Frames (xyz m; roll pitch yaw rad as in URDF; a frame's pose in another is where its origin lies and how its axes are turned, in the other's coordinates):
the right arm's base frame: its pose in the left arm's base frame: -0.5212 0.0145 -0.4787 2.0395 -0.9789 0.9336
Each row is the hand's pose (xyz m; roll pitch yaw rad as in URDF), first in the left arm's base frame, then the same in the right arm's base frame.
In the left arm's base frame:
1: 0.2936 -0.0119 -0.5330 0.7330 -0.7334 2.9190
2: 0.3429 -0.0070 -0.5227 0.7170 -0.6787 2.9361
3: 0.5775 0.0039 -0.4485 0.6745 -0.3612 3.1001
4: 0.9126 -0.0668 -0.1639 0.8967 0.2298 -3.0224
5: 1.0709 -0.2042 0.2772 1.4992 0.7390 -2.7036
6: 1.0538 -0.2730 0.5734 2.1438 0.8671 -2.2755
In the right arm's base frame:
1: 0.2136 -0.0673 0.7858 0.7683 1.0920 0.5674
2: 0.2407 -0.0702 0.8284 0.7967 1.1458 0.6043
3: 0.3850 -0.0609 1.0277 1.7633 1.3544 1.5688
4: 0.7007 0.1159 1.2873 -2.8895 0.9701 3.0326
5: 1.0577 0.4420 1.3564 -2.3605 0.3980 -3.1279
6: 1.2670 0.6501 1.2815 -2.0495 0.0889 3.0625

